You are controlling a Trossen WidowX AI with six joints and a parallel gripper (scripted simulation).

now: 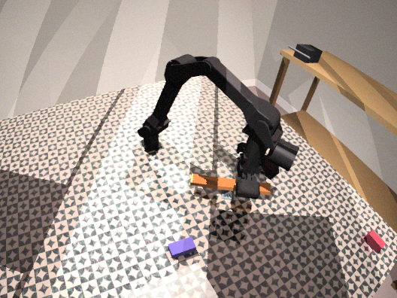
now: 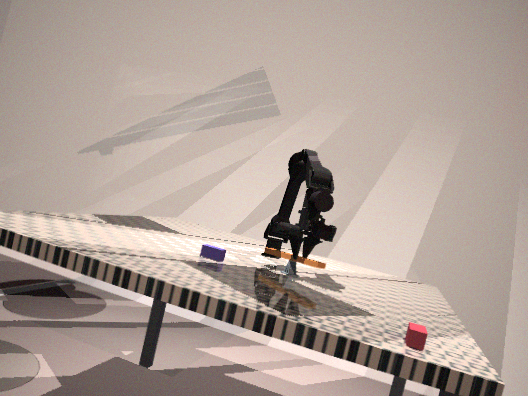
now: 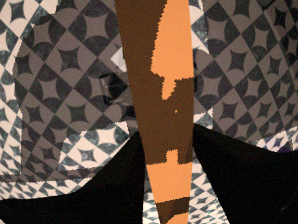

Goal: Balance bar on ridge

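Now: the orange bar 20 mm to the right of my gripper tip and 20 mm behind it. Round my gripper tip: red block (420 mm ahead, 340 mm to the left, 40 mm below); purple block (240 mm to the right, 90 mm ahead, 40 mm below).
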